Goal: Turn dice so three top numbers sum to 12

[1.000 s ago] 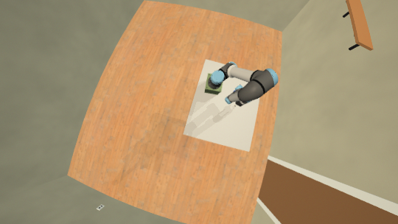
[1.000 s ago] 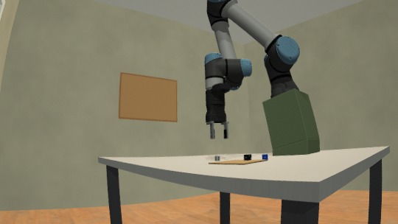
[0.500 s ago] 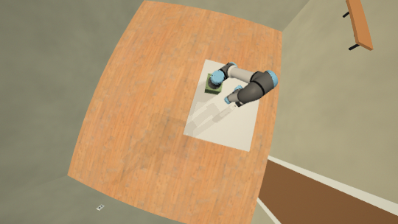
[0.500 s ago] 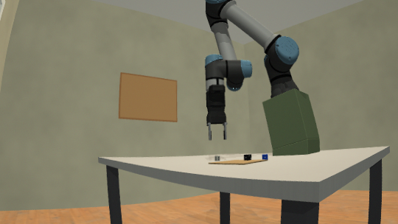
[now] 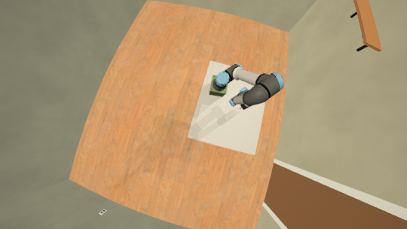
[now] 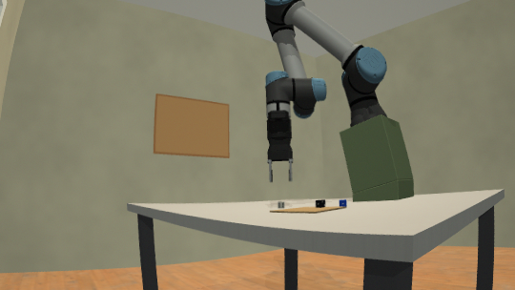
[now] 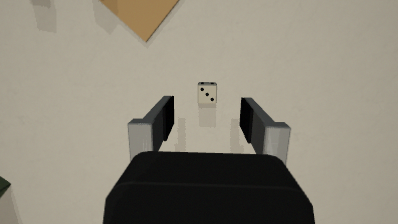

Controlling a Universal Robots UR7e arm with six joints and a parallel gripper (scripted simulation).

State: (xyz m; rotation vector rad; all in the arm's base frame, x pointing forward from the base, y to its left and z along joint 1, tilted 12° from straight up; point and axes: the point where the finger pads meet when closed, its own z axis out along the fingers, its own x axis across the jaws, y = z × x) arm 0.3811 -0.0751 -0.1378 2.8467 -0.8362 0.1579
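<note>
Right now my hand is 9 cm above the white die. The rest, counted from my hand: blue die 18 cm to the left, 9 cm below, 9 cm behind; black die 15 cm to the left, 8 cm below, 3 cm behind; tan mat 16 cm to the left, 10 cm below, 2 cm ahead.
</note>
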